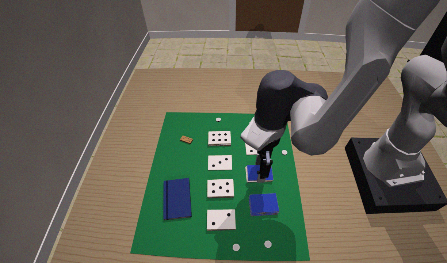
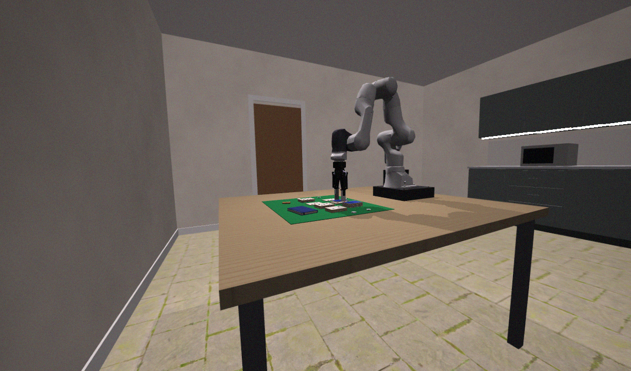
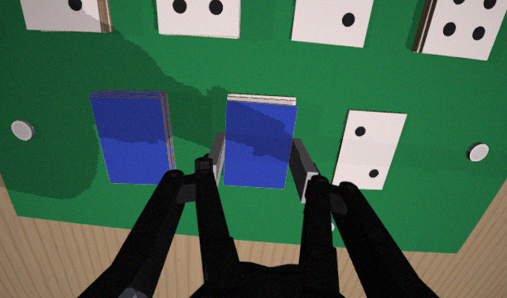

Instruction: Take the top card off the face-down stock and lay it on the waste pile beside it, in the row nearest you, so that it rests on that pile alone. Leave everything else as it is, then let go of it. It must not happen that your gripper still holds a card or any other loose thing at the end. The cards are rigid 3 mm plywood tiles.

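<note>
My hand is 130 mm short of the green mat and 60 mm above it. From my hand the other things lie so: dark blue book (280 mm ahead, 120 mm to the left, 40 mm below).
</note>
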